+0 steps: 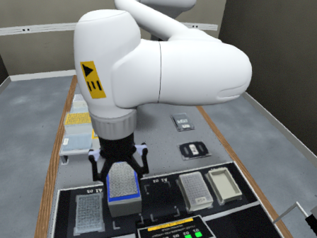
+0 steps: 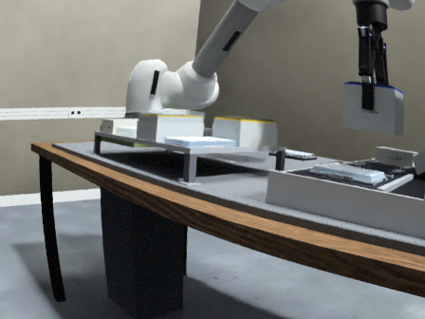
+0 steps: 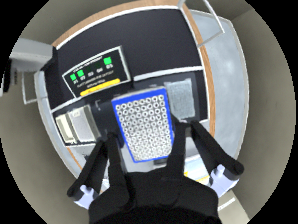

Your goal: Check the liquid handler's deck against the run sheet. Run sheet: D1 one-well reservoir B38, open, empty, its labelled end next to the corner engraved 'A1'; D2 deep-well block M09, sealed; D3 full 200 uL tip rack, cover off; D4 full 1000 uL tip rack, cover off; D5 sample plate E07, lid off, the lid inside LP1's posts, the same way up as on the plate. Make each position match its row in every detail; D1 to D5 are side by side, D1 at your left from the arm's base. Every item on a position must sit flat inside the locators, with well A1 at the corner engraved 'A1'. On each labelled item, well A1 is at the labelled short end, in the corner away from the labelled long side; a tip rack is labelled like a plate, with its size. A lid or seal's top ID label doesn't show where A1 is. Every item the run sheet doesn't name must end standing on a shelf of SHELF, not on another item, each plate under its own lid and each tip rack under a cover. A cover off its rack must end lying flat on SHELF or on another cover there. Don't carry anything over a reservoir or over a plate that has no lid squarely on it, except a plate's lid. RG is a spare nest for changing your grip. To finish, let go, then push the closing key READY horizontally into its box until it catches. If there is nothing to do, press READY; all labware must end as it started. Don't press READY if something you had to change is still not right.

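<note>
The clear sample plate is 1 cm behind my hand, 12 cm to the right of it and 14 cm below it. Also, from my hand: blue-rimmed tip rack: 1 cm behind, 1 cm to the right; then deep-well block: 1 cm ahead, 25 cm to the left, 13 cm below; then yellow-rimmed tip rack: 33 cm behind, 2 cm to the right, 9 cm below.
</note>
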